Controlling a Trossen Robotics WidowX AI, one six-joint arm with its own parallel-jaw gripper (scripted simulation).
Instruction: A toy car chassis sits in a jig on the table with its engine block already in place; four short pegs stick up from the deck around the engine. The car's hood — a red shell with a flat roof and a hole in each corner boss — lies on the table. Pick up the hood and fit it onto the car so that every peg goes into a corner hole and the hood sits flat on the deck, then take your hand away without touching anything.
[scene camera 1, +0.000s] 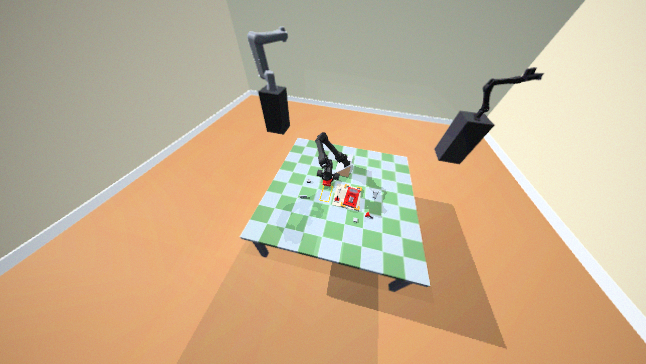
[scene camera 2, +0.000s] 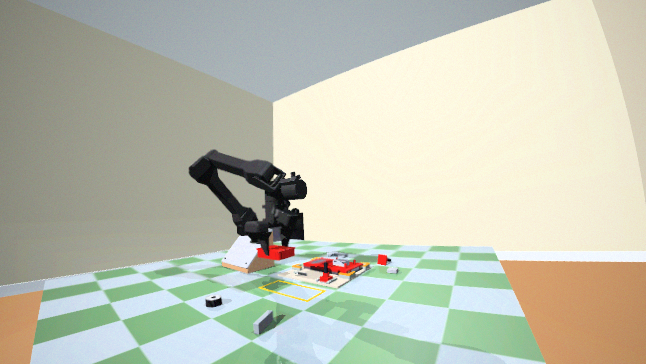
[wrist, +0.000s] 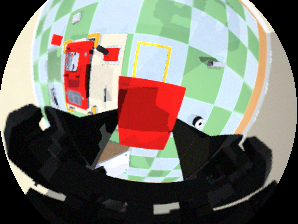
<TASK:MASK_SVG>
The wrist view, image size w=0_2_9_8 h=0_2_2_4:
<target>red hood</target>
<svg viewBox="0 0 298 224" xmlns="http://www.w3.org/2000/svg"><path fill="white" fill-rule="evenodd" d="M118 76L118 139L120 139L120 145L164 151L174 123L176 123L177 115L180 113L186 88L182 87L182 85L141 79L141 77Z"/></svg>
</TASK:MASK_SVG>
